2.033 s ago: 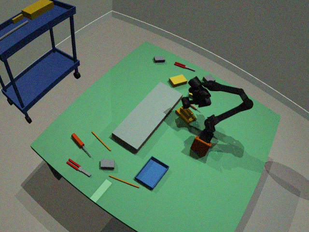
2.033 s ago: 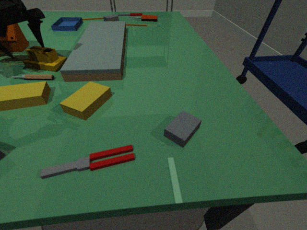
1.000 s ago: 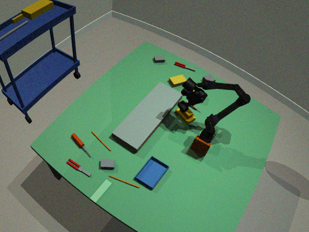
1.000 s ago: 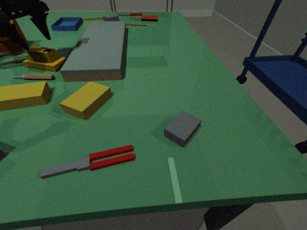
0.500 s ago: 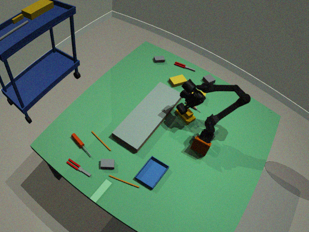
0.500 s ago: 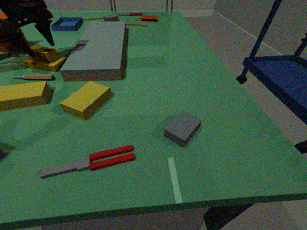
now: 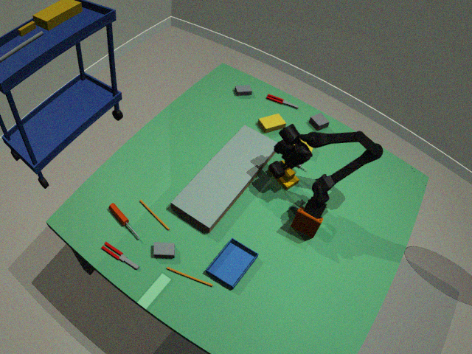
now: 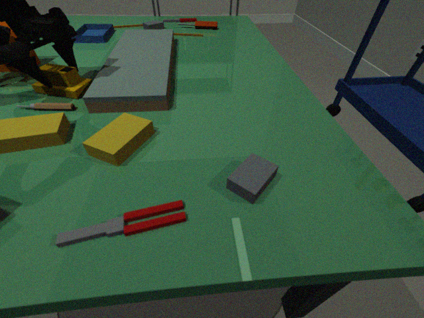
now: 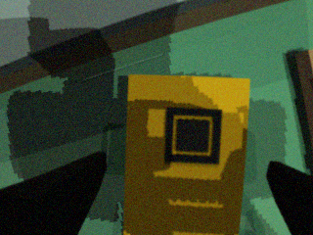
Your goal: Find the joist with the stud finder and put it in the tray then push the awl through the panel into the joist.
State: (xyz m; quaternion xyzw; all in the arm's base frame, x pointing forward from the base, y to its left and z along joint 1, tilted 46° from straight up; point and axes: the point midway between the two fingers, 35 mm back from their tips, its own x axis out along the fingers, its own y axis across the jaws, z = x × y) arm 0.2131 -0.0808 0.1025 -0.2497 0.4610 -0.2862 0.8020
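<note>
Now: the yellow stud finder 1 cm above my gripper tip. Also, from my gripper tip: awl: 9 cm to the right, 2 cm below, 2 cm behind; blue tray: 46 cm to the left, 11 cm behind, 2 cm below.
</note>
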